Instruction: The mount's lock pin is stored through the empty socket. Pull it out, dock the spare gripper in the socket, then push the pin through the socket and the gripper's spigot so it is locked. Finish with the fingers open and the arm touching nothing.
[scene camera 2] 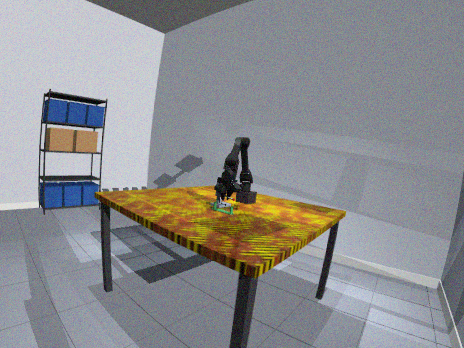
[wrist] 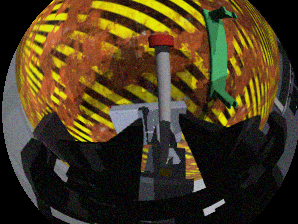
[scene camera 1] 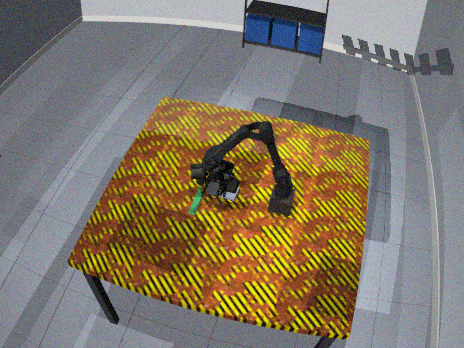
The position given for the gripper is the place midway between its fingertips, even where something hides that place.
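Note:
There's a lock pin (wrist: 161, 43) and a grey mount (wrist: 122, 115) to be seen, and the gripper (wrist: 161, 120) is there as well.

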